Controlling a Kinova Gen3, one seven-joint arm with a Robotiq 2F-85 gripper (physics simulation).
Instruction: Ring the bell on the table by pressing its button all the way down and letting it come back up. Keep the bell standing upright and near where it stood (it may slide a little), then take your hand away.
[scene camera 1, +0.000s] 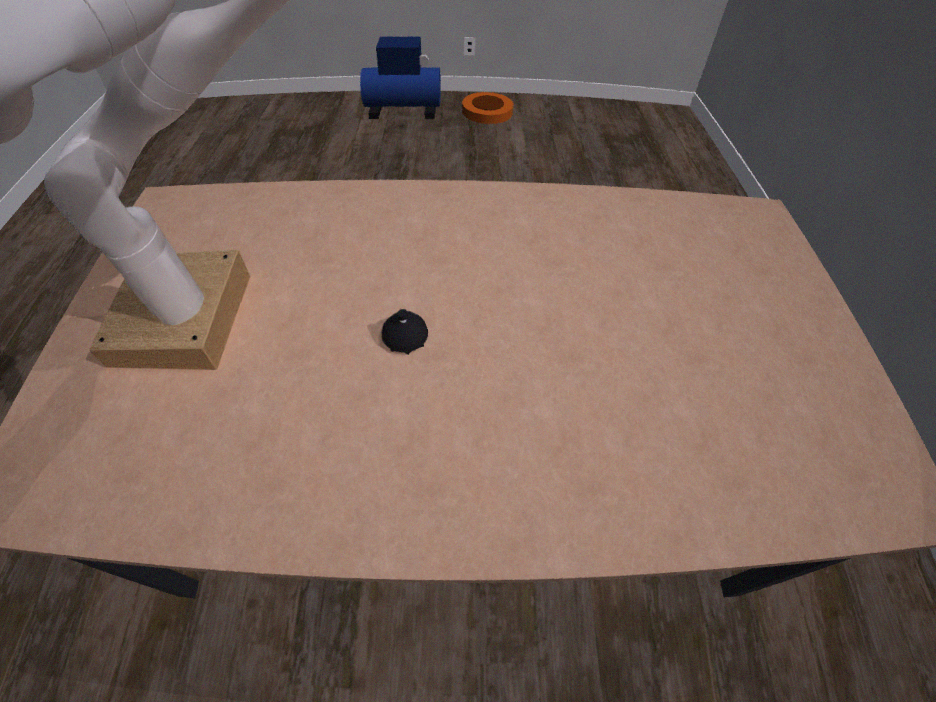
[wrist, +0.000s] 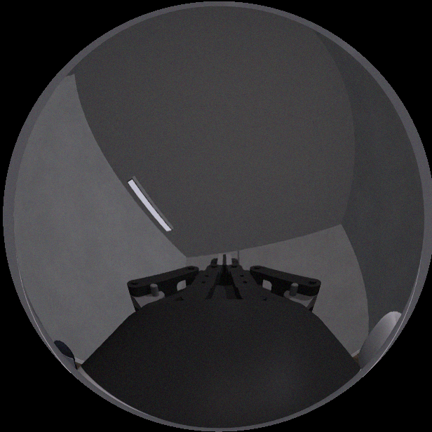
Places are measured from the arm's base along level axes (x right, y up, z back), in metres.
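Pixels of known places: arm's base at its link origin: (scene camera 1: 180, 304).
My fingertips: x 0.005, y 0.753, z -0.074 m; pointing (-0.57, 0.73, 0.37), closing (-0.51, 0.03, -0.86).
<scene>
Ahead of a thing's pixels: the offset from my fingertips to its top centre. Level surfaces: height alone.
A small black domed bell {dx -0.072, dy -0.754, dz -0.337 m} (scene camera 1: 405, 333) stands upright on the table {dy -0.820 m} (scene camera 1: 529, 453), left of the table's middle in the scene view. Its button {dx -0.072, dy -0.754, dz -0.337 m} (scene camera 1: 402, 312) is a small knob on top. My gripper (wrist: 224, 262) is shut with its fingertips together and nothing between them, in the wrist view. That view faces the walls and ceiling, and the bell does not show in it. The gripper does not show in the scene view, so its exact distance from the bell cannot be told.
My arm (scene camera 1: 162, 279) rises from a wooden base block (scene camera 1: 215, 324) at the table's left and leans up over the back left. Behind the table, a blue compressor (scene camera 1: 400, 86) and an orange ring (scene camera 1: 487, 116) stand on the floor.
</scene>
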